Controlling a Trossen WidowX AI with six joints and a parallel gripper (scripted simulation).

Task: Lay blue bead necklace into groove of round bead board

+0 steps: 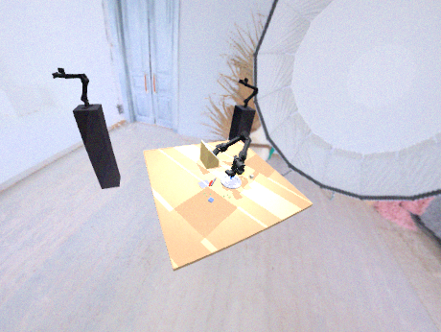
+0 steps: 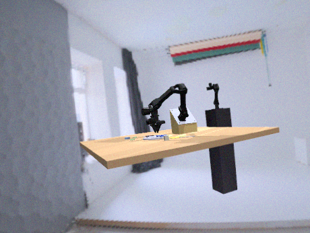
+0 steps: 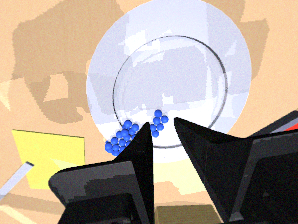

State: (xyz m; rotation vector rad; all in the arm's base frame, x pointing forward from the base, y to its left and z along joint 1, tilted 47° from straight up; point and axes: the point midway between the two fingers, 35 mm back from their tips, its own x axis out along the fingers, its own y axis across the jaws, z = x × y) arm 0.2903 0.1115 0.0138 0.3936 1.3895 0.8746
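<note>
Now: gripper tip 3 cm above the round bead board, 2 cm to the left of it and 1 cm short of it. The rest, counted from my gripper tip: yellow flat piece (14 cm to the left, 12 cm behind, 4 cm below); then red-and-grey object (20 cm to the right, 4 cm below, 1 cm behind); then white cylinder (22 cm to the left, 3 cm below, 1 cm ahead).
</note>
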